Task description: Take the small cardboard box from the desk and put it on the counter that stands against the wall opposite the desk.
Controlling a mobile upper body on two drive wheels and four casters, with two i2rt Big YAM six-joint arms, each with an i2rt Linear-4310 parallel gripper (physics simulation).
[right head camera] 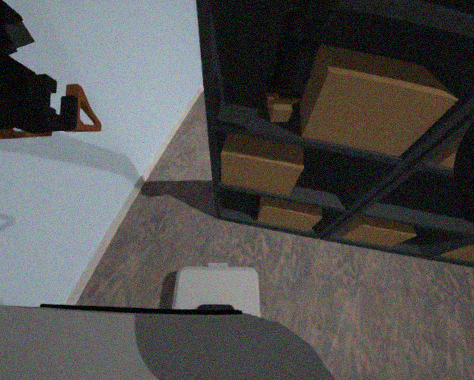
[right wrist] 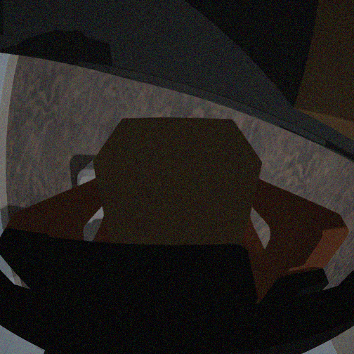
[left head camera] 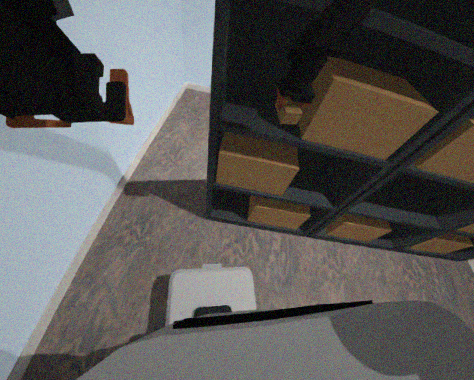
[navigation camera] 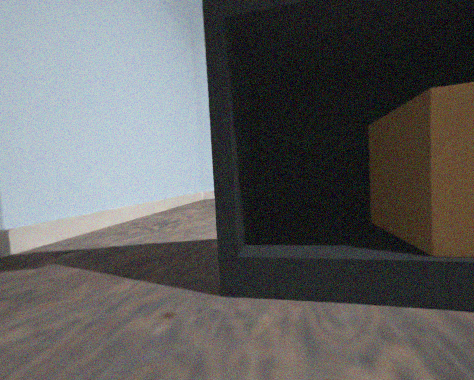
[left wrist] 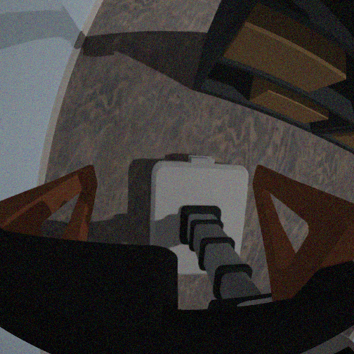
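Observation:
The small cardboard box is held between the fingers of my right gripper. It is in front of the dark shelf rack, left of a large carton in both head views, and fills the middle of the right wrist view. My left gripper is open and empty, out to the left beside the pale wall. In the left wrist view its fingers stand wide apart above the robot's white base. The desk and the counter do not show.
The dark shelf rack stands close ahead and to the right, holding several cartons, one large. The pale wall runs along the left. The robot's white base is below.

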